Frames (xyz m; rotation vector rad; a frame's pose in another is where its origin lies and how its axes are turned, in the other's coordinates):
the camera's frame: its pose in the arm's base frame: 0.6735 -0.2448 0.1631 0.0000 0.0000 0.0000
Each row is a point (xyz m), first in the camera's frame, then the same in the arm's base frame.
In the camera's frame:
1: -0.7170 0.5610 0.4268
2: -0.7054 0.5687 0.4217
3: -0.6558 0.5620 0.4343
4: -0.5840 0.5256 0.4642
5: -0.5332 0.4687 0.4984
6: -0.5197 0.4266 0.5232
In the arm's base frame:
1: -0.0435 0.3162 0.5899
2: -0.0319 0.3239 0.5848
3: 0.0177 0.3172 0.5974
4: 0.0895 0.2808 0.6273
5: 0.1403 0.2239 0.6615
6: 0.1538 0.1818 0.6863

